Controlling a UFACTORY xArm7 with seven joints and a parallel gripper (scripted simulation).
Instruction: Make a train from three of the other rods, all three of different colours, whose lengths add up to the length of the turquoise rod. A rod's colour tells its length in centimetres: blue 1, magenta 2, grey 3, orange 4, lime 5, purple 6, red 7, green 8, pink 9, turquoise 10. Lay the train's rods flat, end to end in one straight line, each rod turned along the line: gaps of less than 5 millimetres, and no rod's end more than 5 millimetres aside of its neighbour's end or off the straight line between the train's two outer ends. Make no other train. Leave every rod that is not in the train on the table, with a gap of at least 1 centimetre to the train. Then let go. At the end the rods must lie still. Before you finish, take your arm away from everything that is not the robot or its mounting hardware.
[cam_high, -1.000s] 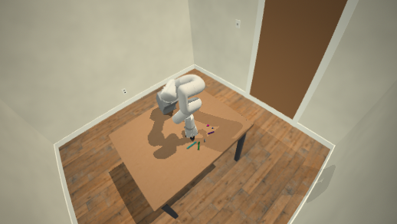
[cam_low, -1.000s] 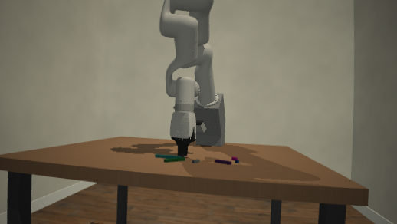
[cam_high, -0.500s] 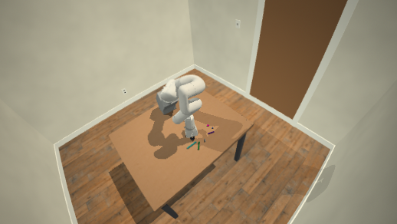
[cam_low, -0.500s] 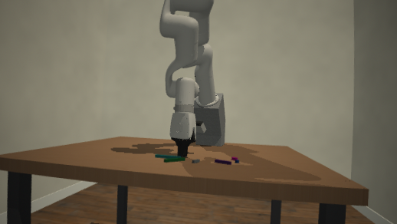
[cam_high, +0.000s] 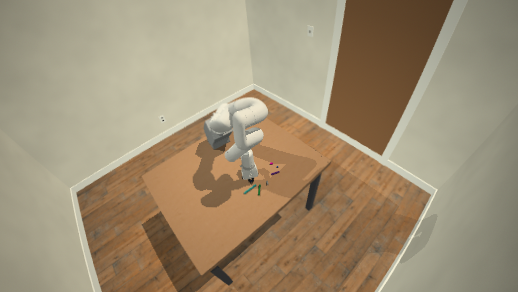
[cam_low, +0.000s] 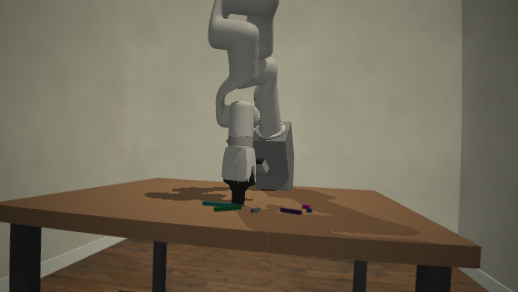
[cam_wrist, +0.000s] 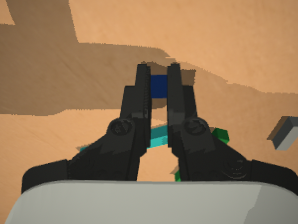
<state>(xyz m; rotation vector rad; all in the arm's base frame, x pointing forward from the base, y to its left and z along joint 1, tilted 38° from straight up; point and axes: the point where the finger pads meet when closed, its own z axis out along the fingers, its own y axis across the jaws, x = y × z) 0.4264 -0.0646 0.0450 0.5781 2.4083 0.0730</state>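
Right now my hand is 90 mm short of the small grey rod, 60 mm to the right of it and 20 mm above it. From my hand the other things lie so: green rod (90 mm ahead, 10 mm to the right, 20 mm below); then purple rod (80 mm ahead, 160 mm to the left, 20 mm below); then turquoise rod (40 mm ahead, 50 mm to the right, 20 mm below).
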